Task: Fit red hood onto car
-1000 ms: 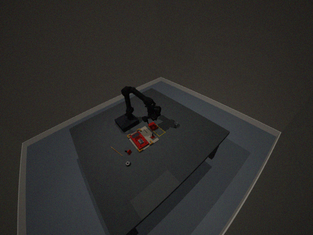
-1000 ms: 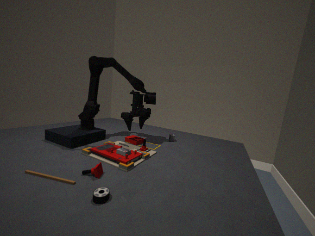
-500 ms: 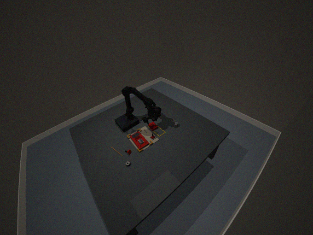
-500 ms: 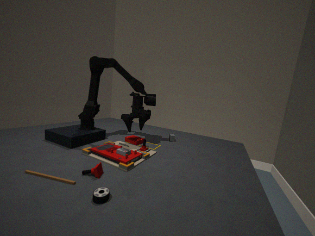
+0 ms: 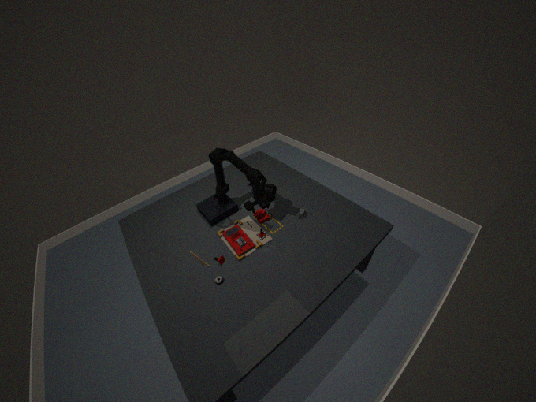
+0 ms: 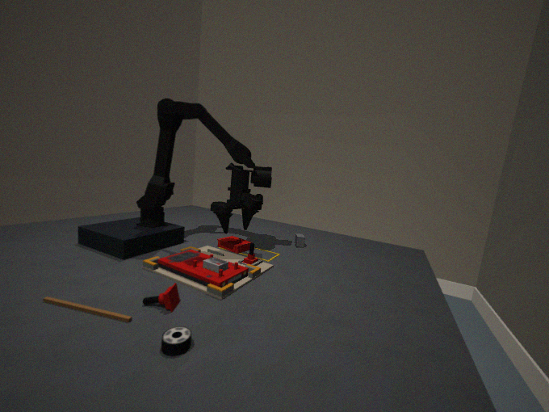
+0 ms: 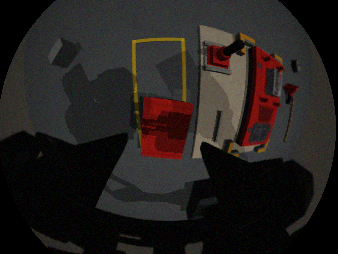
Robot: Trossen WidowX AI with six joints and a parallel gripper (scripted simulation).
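Now: gripper tip 40 mm above the red hood. Also, from my gripper tip: wheel (110 mm ahead, 460 mm to the right, 50 mm below); grey engine block (50 mm ahead, 230 mm to the right, 30 mm below); wooden stick (80 mm behind, 440 mm to the right, 50 mm below).
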